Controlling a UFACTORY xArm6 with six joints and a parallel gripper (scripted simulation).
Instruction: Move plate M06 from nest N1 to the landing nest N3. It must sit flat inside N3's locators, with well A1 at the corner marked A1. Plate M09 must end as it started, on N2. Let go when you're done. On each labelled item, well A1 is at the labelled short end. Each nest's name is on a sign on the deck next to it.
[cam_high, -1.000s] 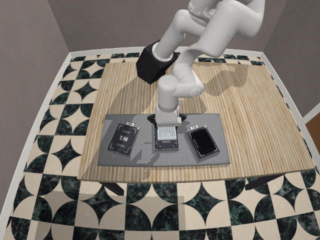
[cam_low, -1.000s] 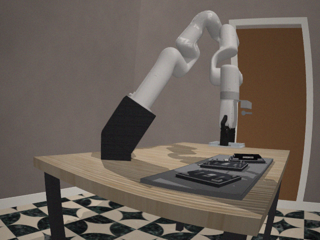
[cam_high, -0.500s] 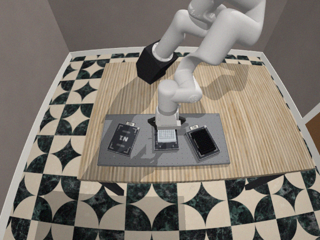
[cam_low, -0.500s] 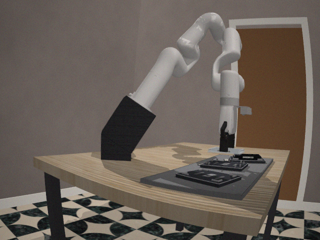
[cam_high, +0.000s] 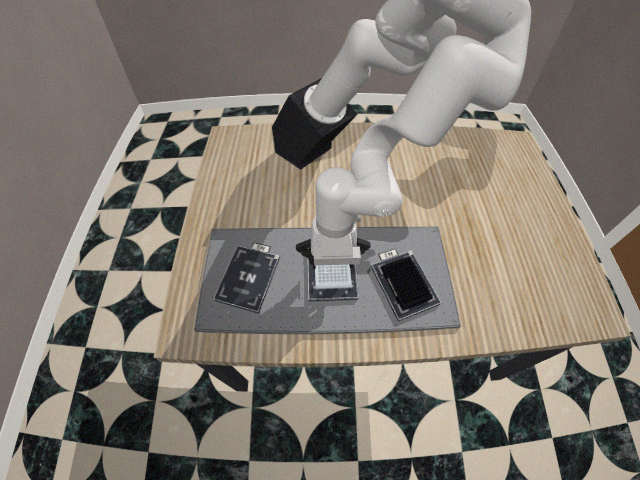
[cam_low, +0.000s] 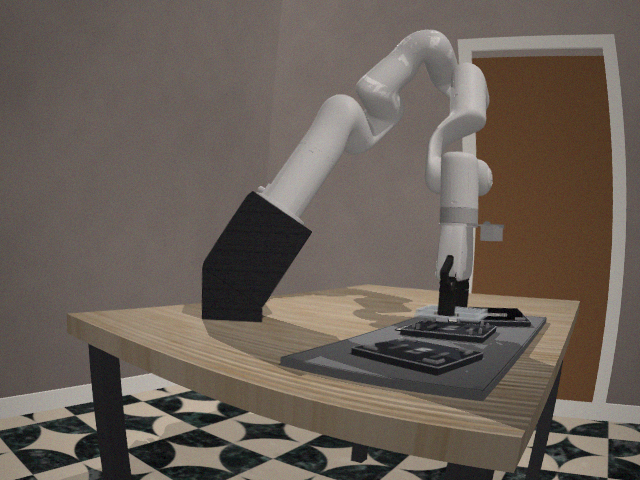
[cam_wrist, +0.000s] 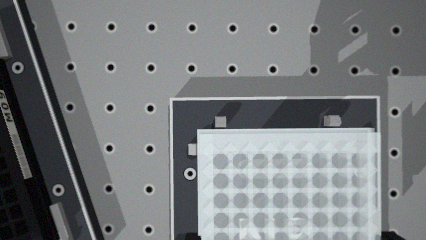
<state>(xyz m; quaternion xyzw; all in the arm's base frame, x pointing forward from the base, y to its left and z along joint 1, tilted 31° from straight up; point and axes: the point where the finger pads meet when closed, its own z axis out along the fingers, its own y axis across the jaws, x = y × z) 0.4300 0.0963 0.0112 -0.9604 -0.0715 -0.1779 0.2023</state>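
Now: hand 5 cm above the nest N3. The rest, counted from my hand: black plate M09: 1 cm ahead, 19 cm to the left, 3 cm below; well plate M06: 1 cm below; nest N1: 6 cm ahead, 21 cm to the right, 5 cm below.
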